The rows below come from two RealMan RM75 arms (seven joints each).
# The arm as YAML. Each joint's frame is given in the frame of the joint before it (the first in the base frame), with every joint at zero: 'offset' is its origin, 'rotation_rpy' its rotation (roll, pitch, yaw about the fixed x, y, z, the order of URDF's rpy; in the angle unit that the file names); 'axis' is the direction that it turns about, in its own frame. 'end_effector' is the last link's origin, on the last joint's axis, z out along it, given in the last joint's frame.
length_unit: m
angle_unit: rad
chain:
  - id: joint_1
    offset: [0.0, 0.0, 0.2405]
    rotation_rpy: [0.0, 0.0, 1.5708]
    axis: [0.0, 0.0, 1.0]
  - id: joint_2
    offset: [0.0, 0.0, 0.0]
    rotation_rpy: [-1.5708, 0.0, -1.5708]
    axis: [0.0, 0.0, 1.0]
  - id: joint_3
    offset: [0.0, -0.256, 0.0]
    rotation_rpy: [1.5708, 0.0, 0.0]
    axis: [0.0, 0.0, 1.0]
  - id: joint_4
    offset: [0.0, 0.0, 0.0]
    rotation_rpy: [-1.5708, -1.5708, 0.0]
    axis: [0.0, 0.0, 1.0]
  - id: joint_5
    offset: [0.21, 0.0, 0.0]
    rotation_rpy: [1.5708, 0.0, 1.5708]
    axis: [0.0, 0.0, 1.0]
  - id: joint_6
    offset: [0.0, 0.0, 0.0]
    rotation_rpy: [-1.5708, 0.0, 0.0]
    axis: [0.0, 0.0, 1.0]
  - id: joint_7
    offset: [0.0, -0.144, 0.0]
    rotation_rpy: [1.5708, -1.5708, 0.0]
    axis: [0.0, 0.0, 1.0]
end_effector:
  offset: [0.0, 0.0, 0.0]
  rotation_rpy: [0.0, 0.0, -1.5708]
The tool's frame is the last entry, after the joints.
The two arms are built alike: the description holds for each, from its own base.
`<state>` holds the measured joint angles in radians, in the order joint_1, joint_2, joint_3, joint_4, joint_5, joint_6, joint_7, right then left.
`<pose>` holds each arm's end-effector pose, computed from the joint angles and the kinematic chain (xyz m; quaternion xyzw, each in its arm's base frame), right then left.
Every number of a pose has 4 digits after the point. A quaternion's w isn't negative.
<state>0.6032 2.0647 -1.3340 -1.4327 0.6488 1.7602 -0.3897 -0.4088 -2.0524 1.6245 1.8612 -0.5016 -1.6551 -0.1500</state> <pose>0.1648 0.3334 0.0154 -0.8875 0.4174 -0.1554 0.1180 -0.1376 0.3011 0.0205 -0.8202 -0.4927 0.1024 0.2720</pose>
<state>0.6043 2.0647 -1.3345 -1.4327 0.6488 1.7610 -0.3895 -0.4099 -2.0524 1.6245 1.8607 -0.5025 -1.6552 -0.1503</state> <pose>0.1645 0.3334 0.0153 -0.8877 0.4170 -0.1558 0.1177 -0.1373 0.3012 0.0204 -0.8205 -0.4926 0.1023 0.2716</pose>
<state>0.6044 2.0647 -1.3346 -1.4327 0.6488 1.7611 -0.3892 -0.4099 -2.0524 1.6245 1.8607 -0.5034 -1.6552 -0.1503</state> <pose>0.1645 0.3334 0.0153 -0.8877 0.4170 -0.1558 0.1177 -0.1372 0.3011 0.0203 -0.8206 -0.4926 0.1021 0.2712</pose>
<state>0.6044 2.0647 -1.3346 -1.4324 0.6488 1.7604 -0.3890 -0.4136 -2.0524 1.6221 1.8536 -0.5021 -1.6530 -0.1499</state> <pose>0.1645 0.3335 0.0152 -0.8876 0.4172 -0.1556 0.1178 -0.1377 0.3024 0.0202 -0.8198 -0.4935 0.1025 0.2718</pose>
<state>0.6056 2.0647 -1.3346 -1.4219 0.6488 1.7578 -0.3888 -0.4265 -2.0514 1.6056 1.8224 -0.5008 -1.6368 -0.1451</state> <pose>0.1659 0.3337 0.0141 -0.8863 0.4200 -0.1567 0.1160 -0.1403 0.3087 0.0207 -0.8162 -0.4983 0.0999 0.2750</pose>
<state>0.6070 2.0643 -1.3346 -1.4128 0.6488 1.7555 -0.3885 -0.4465 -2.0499 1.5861 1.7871 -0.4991 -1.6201 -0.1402</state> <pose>0.1671 0.3340 0.0132 -0.8852 0.4224 -0.1576 0.1146 -0.1419 0.3165 0.0216 -0.8128 -0.5022 0.0966 0.2789</pose>
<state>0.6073 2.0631 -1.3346 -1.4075 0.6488 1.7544 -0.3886 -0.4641 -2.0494 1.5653 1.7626 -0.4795 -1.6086 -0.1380</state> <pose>0.1681 0.3341 0.0131 -0.8844 0.4239 -0.1585 0.1140 -0.1440 0.3242 0.0250 -0.8070 -0.5050 0.0947 0.2910</pose>
